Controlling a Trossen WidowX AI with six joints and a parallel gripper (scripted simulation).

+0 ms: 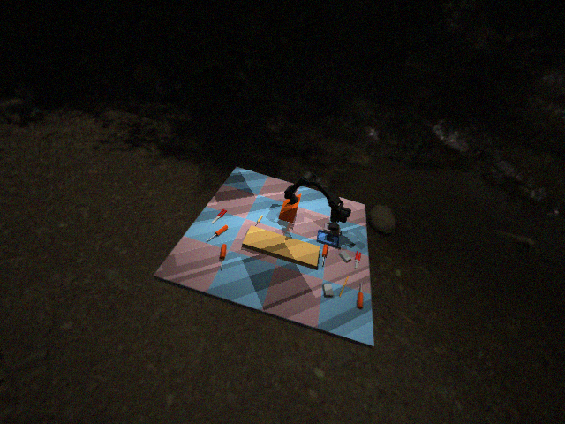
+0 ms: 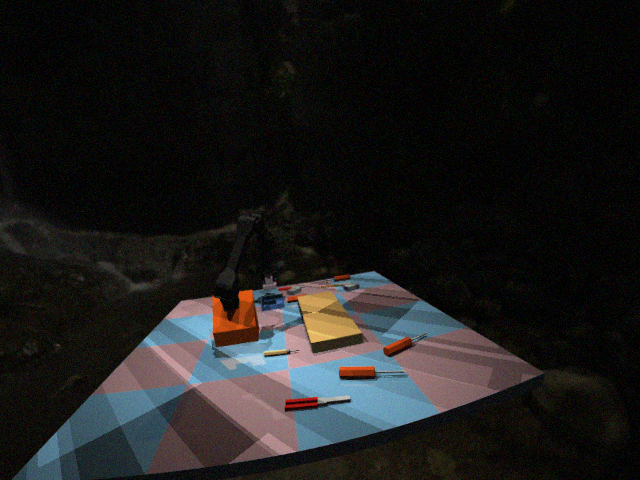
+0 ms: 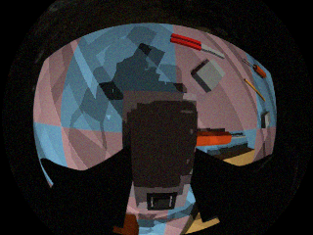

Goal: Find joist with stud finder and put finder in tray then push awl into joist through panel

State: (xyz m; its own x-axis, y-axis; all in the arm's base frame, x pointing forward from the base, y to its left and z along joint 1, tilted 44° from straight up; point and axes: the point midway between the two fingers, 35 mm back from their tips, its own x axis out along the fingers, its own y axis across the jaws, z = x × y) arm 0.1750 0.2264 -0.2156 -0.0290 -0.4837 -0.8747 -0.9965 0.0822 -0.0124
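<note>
My gripper tip is 110 mm above the blue tray and 10 mm to the left of it. From my gripper tip the other things lie so: awl (560 mm to the right, 120 mm below, 10 mm ahead); then stud finder (20 mm to the right, 20 mm above).
</note>
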